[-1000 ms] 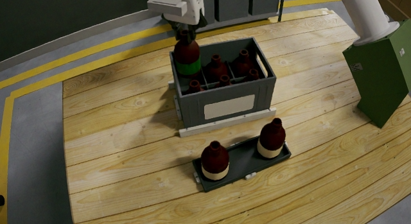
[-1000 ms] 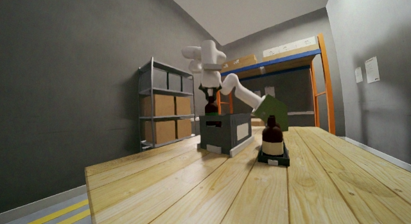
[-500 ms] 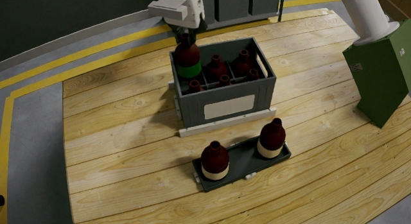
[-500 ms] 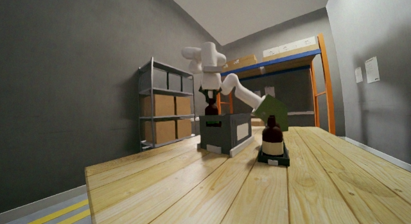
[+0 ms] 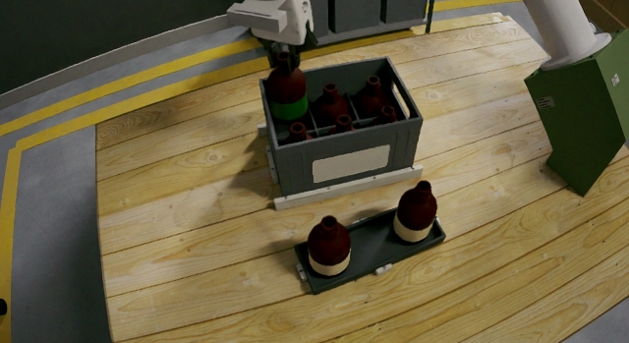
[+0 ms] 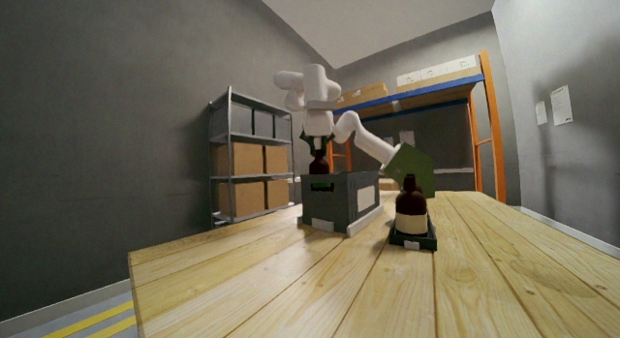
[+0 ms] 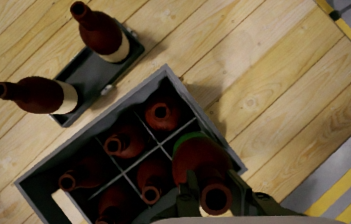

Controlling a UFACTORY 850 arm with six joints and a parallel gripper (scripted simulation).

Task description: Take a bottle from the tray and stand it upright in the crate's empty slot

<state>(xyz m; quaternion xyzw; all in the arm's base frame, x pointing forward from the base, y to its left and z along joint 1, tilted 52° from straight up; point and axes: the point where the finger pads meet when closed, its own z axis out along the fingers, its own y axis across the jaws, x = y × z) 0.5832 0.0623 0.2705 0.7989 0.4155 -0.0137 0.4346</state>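
Now: the bottle 7 cm below my hand. Also, from my hand: crate 17 cm below, 8 cm behind, 5 cm to the left; dark tray 29 cm to the left, 25 cm below, 6 cm behind.
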